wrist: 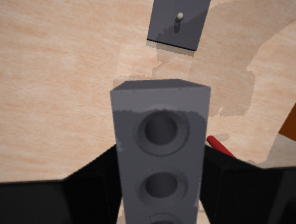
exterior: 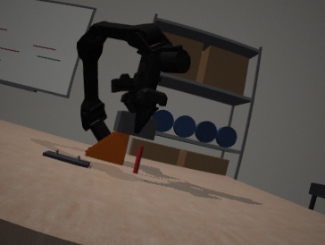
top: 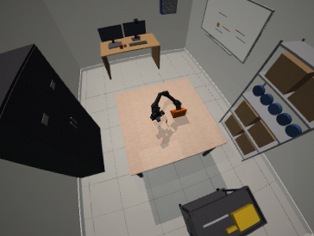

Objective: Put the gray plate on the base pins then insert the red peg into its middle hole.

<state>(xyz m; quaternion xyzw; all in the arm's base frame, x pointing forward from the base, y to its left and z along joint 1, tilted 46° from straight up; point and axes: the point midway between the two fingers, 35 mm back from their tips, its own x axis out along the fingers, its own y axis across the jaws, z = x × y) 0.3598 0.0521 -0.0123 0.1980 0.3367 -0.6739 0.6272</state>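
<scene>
Right now the red peg is 11 cm behind my gripper tip, 5 cm to the left of it and 7 cm below it. Also, from my gripper tip: gray plate (3 cm above).
</scene>
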